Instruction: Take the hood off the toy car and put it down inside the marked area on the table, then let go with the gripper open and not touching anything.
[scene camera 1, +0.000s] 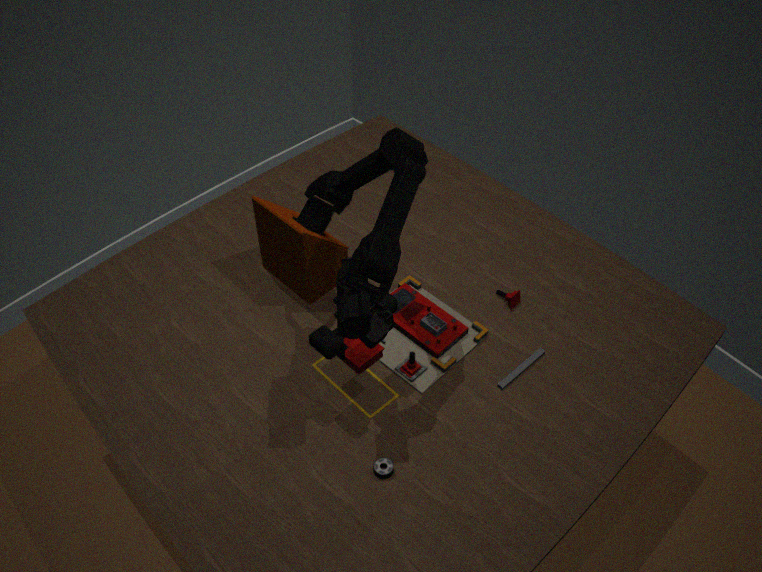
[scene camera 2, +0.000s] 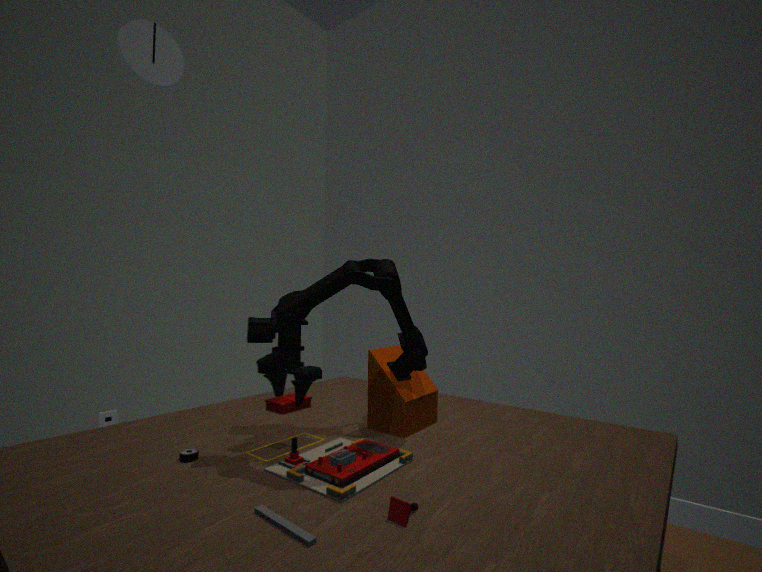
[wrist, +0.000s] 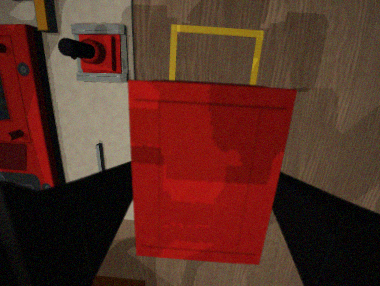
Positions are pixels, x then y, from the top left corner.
gripper: scene camera 1; scene camera 2; wrist 203, 173
same spot on gripper: (scene camera 1: 381, 321) = (scene camera 2: 271, 359)
